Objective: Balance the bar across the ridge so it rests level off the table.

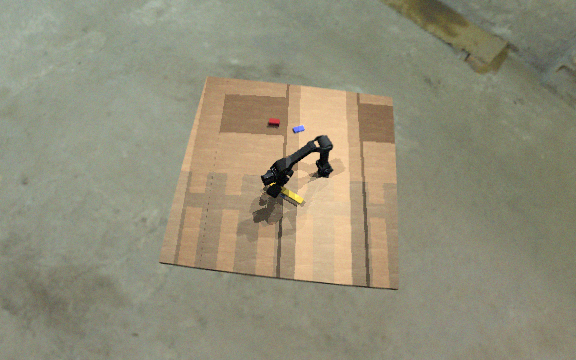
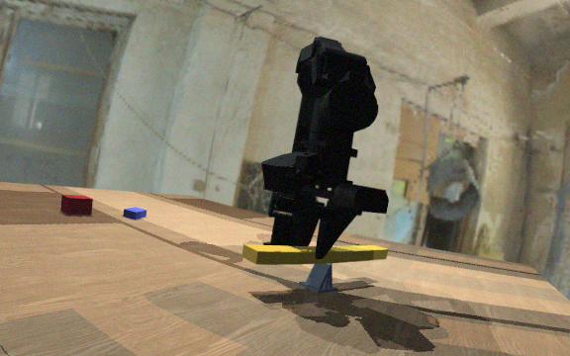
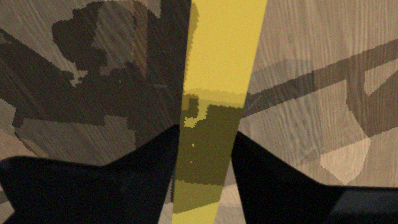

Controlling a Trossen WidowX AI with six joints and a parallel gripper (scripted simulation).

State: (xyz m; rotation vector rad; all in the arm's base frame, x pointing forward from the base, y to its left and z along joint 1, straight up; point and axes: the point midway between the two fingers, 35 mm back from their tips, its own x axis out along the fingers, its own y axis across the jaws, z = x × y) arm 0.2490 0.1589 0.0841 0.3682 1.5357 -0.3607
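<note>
The yellow bar lies 30 mm behind my gripper tip and 10 mm to the left of it. The rest, counted from my gripper tip: blue block: 70 mm behind, 440 mm to the right, 40 mm below; red block: 90 mm ahead, 470 mm to the right, 30 mm below.
</note>
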